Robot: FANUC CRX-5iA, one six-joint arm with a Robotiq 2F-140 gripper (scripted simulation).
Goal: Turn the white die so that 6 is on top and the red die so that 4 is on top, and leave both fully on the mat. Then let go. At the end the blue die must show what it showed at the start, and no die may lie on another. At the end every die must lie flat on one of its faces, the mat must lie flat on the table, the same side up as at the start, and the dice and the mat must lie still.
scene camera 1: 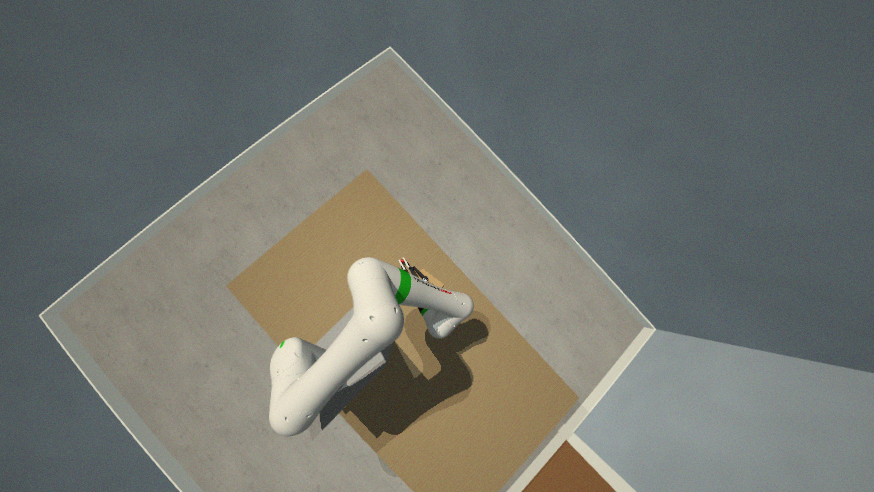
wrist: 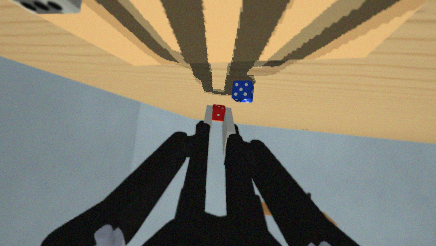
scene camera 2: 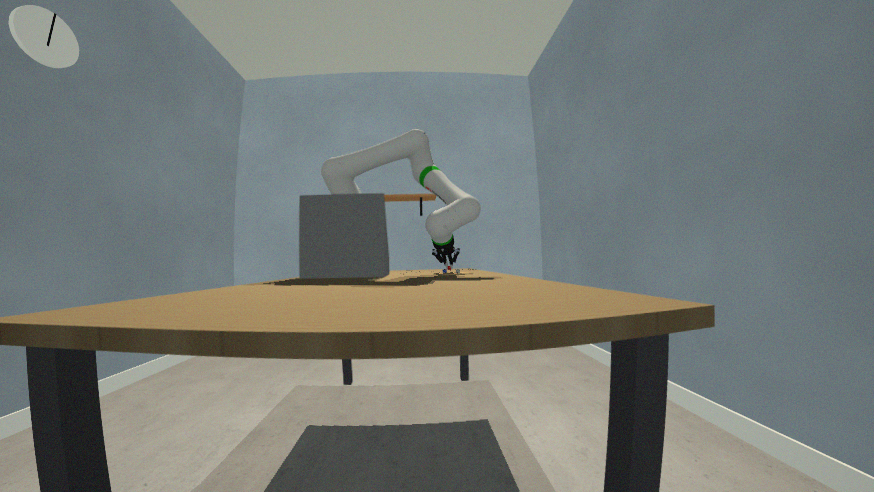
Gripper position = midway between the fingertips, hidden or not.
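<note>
My gripper (wrist: 217,116) is visible to me, as is a tan mat (wrist: 140,40).
</note>
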